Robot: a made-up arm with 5 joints.
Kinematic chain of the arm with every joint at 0, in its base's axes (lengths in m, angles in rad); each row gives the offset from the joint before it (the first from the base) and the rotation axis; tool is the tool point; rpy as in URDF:
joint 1: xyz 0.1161 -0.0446 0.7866 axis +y
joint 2: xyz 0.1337 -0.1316 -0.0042 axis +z
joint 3: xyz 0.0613 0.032 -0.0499 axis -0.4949 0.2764 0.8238
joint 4: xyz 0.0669 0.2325 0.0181 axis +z
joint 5: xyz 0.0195 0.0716 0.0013 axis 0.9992 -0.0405 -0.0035
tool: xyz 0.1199 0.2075 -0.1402 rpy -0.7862 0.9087 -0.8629
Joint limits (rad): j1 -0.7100..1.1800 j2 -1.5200..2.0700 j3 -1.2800..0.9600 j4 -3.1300..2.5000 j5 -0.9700..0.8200
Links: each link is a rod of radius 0.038 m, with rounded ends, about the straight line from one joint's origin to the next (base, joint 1, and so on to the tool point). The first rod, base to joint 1, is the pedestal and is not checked.
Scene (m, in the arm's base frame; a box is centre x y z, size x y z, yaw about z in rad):
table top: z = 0
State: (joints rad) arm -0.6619 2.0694 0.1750 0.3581 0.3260
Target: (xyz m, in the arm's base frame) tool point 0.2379 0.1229 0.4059
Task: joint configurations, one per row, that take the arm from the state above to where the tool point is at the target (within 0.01 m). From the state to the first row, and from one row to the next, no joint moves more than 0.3 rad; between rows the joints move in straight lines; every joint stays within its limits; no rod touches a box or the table.
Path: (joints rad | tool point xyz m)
1: -0.6739 1.8227 0.2413 0.2140 0.0991 | -0.0946 -0.2388 0.3311
2: -0.6860 1.5760 0.3077 0.0698 -0.1278 | -0.0113 -0.0750 0.3106
3: -0.6980 1.3294 0.3740 -0.0743 -0.3548 | 0.1067 0.0522 0.3394
4: -0.7100 1.0827 0.4404 -0.2185 -0.5817 | 0.2379 0.1229 0.4059

